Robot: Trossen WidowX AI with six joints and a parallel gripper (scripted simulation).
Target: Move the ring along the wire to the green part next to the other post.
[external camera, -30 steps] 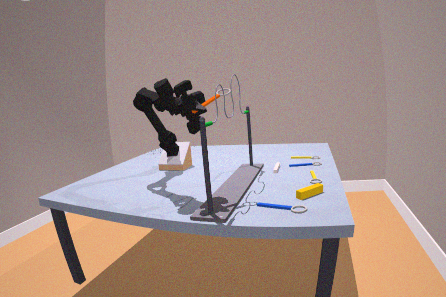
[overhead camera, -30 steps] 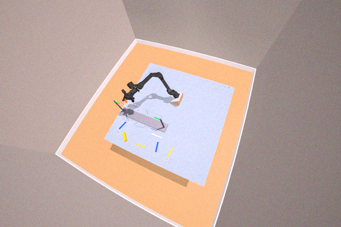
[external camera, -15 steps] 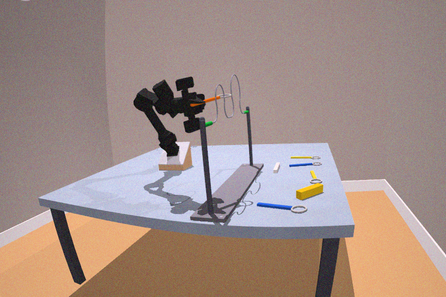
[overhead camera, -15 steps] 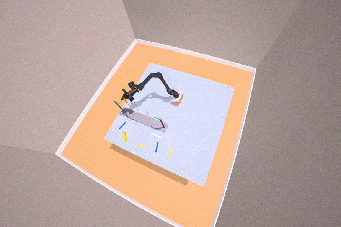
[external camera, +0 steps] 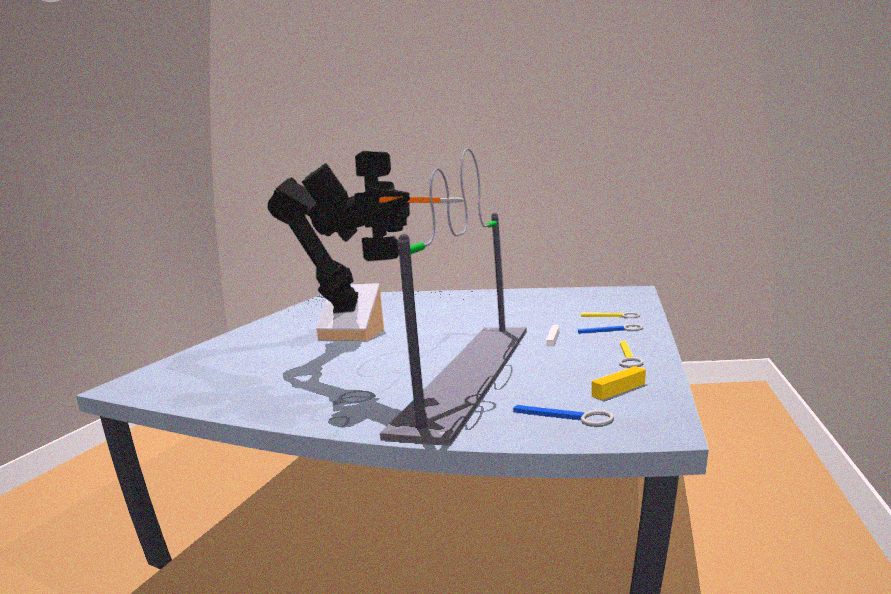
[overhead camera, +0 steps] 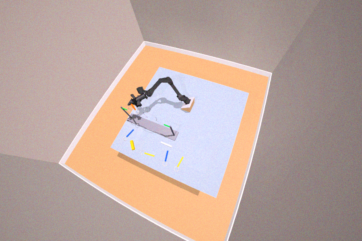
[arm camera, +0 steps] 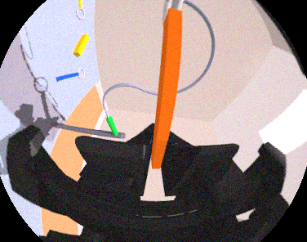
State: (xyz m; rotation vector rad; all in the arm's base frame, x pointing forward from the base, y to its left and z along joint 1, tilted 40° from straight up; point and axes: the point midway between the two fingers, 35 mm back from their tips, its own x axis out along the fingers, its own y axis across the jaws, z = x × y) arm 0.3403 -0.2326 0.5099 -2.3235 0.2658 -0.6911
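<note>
The ring with orange handle is 9 cm to the left of my gripper tip, 1 cm below it and 1 cm ahead of it. From my gripper tip the other things lie so: yellow block 34 cm below, 33 cm ahead, 7 cm to the left; then ring with blue handle 35 cm below, 25 cm ahead, 4 cm to the right; then white bar 44 cm to the left, 35 cm below, 19 cm ahead.
</note>
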